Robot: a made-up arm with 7 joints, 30 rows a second.
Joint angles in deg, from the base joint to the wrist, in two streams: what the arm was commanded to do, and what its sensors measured. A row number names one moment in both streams.
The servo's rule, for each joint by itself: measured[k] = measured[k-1] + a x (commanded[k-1-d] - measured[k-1]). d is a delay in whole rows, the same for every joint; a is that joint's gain. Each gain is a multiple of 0.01, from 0.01 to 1. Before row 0 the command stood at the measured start. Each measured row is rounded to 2 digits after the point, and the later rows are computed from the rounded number. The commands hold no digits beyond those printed.
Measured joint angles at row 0:
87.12, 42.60, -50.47, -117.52, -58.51, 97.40, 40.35
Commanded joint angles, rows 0 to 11:
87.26, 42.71, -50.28, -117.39, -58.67, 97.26, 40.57
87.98, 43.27, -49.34, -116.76, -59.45, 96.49, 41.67
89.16, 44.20, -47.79, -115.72, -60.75, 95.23, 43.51
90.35, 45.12, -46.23, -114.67, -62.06, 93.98, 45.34
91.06, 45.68, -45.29, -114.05, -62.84, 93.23, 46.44
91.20, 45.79, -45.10, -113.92, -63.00, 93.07, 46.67
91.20, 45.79, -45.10, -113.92, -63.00, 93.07, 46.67
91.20, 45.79, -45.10, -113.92, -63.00, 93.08, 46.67
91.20, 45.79, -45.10, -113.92, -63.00, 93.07, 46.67
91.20, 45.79, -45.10, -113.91, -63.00, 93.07, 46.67
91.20, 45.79, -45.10, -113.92, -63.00, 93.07, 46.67
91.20, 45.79, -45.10, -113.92, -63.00, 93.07, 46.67
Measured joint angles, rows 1 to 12:
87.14, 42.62, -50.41, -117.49, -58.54, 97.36, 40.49
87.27, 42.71, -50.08, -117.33, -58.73, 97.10, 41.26
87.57, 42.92, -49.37, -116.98, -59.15, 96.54, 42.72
88.01, 43.23, -48.40, -116.47, -59.76, 95.77, 44.42
88.50, 43.57, -47.44, -115.94, -60.41, 95.01, 45.73
88.93, 43.88, -46.71, -115.50, -60.95, 94.43, 46.34
89.29, 44.15, -46.21, -115.15, -61.38, 94.02, 46.55
89.60, 44.38, -45.87, -114.88, -61.72, 93.74, 46.63
89.86, 44.58, -45.63, -114.67, -61.99, 93.54, 46.66
90.07, 44.75, -45.47, -114.50, -62.20, 93.40, 46.67
90.25, 44.90, -45.36, -114.37, -62.37, 93.30, 46.67
90.40, 45.02, -45.28, -114.27, -62.50, 93.23, 46.67
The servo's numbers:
d 0
a 0.16 0.14 0.31 0.22 0.21 0.30 0.65

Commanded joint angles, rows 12 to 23:
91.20, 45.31, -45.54, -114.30, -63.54, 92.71, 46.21
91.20, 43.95, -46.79, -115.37, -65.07, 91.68, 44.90
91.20, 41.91, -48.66, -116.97, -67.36, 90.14, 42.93
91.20, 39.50, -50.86, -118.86, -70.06, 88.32, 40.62
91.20, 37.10, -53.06, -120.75, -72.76, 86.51, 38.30
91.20, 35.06, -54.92, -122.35, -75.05, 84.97, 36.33
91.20, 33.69, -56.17, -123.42, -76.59, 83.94, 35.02
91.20, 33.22, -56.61, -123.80, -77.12, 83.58, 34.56
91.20, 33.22, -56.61, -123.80, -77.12, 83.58, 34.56
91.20, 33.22, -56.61, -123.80, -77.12, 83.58, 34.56
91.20, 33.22, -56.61, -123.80, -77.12, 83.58, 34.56
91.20, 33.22, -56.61, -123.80, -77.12, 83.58, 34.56
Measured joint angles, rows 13 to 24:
90.53, 45.06, -45.36, -114.28, -62.72, 93.07, 46.37
90.64, 44.90, -45.80, -114.52, -63.21, 92.65, 45.41
90.73, 44.48, -46.69, -115.06, -64.08, 91.90, 43.80
90.81, 43.78, -47.98, -115.90, -65.34, 90.83, 41.73
90.87, 42.84, -49.55, -116.97, -66.90, 89.53, 39.50
90.92, 41.75, -51.21, -118.15, -68.61, 88.16, 37.44
90.96, 40.62, -52.75, -119.31, -70.29, 86.89, 35.87
91.00, 39.58, -53.95, -120.30, -71.72, 85.90, 35.02
91.03, 38.69, -54.77, -121.07, -72.85, 85.20, 34.72
91.06, 37.92, -55.34, -121.67, -73.75, 84.71, 34.62
91.08, 37.26, -55.73, -122.14, -74.46, 84.37, 34.58
91.10, 36.69, -56.00, -122.51, -75.02, 84.13, 34.57

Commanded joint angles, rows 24 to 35:
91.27, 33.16, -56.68, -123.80, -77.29, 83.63, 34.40
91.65, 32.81, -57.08, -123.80, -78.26, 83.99, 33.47
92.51, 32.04, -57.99, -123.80, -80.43, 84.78, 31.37
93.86, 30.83, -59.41, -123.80, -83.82, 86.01, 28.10
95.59, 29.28, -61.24, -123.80, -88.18, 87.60, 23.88
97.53, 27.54, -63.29, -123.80, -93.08, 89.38, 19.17
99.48, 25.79, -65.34, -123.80, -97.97, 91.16, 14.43
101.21, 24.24, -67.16, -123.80, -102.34, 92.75, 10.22
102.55, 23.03, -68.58, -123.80, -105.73, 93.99, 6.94
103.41, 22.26, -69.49, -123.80, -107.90, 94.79, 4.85
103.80, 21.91, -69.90, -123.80, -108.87, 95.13, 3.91
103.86, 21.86, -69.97, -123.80, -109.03, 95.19, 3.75
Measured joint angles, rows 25 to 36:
91.13, 36.20, -56.21, -122.79, -75.50, 83.98, 34.46
91.21, 35.73, -56.48, -123.01, -76.08, 83.98, 33.82
91.42, 35.21, -56.95, -123.18, -76.99, 84.22, 32.23
91.81, 34.60, -57.71, -123.32, -78.42, 84.76, 29.55
92.41, 33.86, -58.80, -123.43, -80.47, 85.61, 25.86
93.23, 32.98, -60.19, -123.51, -83.12, 86.74, 21.51
94.23, 31.97, -61.79, -123.57, -86.24, 88.07, 16.91
95.35, 30.89, -63.45, -123.62, -89.62, 89.47, 12.56
96.50, 29.79, -65.04, -123.66, -93.00, 90.83, 8.91
97.61, 28.74, -66.42, -123.69, -96.13, 92.02, 6.27
98.60, 27.78, -67.50, -123.71, -98.81, 92.95, 4.74
99.44, 26.95, -68.27, -123.73, -100.96, 93.62, 4.10

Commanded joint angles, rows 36 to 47:
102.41, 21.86, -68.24, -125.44, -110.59, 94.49, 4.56
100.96, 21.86, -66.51, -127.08, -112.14, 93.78, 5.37
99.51, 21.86, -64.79, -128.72, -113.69, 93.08, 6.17
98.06, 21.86, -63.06, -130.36, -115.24, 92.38, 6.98
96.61, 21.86, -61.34, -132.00, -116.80, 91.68, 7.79
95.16, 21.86, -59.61, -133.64, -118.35, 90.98, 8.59
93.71, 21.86, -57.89, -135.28, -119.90, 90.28, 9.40
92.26, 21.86, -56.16, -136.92, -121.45, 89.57, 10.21
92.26, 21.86, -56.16, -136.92, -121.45, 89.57, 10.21
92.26, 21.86, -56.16, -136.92, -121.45, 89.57, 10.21
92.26, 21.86, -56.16, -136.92, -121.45, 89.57, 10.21
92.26, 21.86, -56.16, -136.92, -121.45, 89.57, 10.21
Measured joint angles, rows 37 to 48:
99.92, 26.24, -68.26, -124.11, -102.98, 93.88, 4.40
100.09, 25.63, -67.72, -124.76, -104.90, 93.85, 5.03
100.00, 25.10, -66.81, -125.63, -106.75, 93.62, 5.77
99.69, 24.65, -65.65, -126.67, -108.53, 93.25, 6.56
99.20, 24.26, -64.31, -127.84, -110.27, 92.78, 7.36
98.55, 23.92, -62.85, -129.12, -111.97, 92.24, 8.16
97.78, 23.63, -61.31, -130.48, -113.64, 91.65, 8.97
96.90, 23.38, -59.71, -131.90, -115.28, 91.03, 9.78
96.16, 23.17, -58.61, -133.00, -116.58, 90.59, 10.06
95.54, 22.99, -57.85, -133.86, -117.60, 90.28, 10.16
95.02, 22.83, -57.33, -134.53, -118.41, 90.07, 10.19
94.58, 22.69, -56.97, -135.06, -119.05, 89.92, 10.20

